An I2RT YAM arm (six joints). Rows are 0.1 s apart.
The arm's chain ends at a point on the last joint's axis. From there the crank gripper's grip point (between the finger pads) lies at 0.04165 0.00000 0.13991 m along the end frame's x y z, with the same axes.
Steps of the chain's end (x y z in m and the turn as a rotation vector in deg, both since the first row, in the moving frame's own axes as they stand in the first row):
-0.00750 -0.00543 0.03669 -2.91 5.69 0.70
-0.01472 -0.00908 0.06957 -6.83 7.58 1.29
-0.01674 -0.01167 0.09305 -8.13 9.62 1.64
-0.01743 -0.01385 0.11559 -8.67 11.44 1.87
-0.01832 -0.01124 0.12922 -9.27 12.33 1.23
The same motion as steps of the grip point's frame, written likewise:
0.00611 0.00215 0.03168 -2.91 5.69 0.70
0.00313 0.00832 0.06182 -6.83 7.58 1.29
0.00567 0.00904 0.08266 -8.13 9.62 1.64
0.00902 0.00827 0.10289 -8.67 11.44 1.87
0.01021 0.01161 0.11525 -9.27 12.33 1.23

